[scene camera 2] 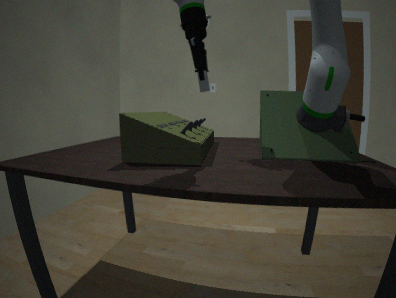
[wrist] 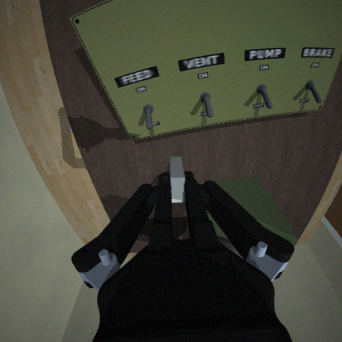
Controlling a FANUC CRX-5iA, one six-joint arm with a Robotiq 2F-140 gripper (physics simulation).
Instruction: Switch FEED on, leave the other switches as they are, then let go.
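Frame: origin at the arm's base, x right, y up, z back, level; centimetres.
Seen in the pictures: gripper, fingertip midpoint: (scene camera 2: 204, 91) (wrist: 175, 166); arm's base at its link origin: (scene camera 2: 314, 117).
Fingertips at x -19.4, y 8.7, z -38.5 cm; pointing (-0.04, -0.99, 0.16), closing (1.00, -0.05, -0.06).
Observation:
Offsets run from my fingertips to a thing's top centre. Level surfaces: height alone.
The olive switch box (scene camera 2: 155, 145) (wrist: 165, 30) stands on the table with a sloping face. The FEED switch {dz -4.0, dx -5.8, dy -10.0 cm} (wrist: 148, 117) is the leftmost in the wrist view; its lever points away from its ON mark, to the OFF side. The VENT switch {dz -6.8, dx +5.8, dy -10.0 cm} (wrist: 207, 105), PUMP switch {dz -9.7, dx +17.5, dy -10.0 cm} (wrist: 265, 96) and BRAKE switch {dz -12.5, dx +29.2, dy -10.0 cm} (wrist: 313, 92) also point to the OFF side. In the scene view the levers overlap. My gripper (scene camera 2: 204, 89) (wrist: 175, 166) is shut and empty, with its fingertips together. It hangs well above the box, apart from the switches; in the wrist view its tips show below the box's near edge.
A green slanted block (scene camera 2: 280, 127) (wrist: 250, 200) stands on the dark table {dy -22.7 cm} (scene camera 2: 240, 185) (wrist: 235, 150), beside the arm's base. The white arm (scene camera 2: 327, 75) rises there. A door (scene camera 2: 303, 55) and a wall socket (scene camera 2: 213, 87) are behind.

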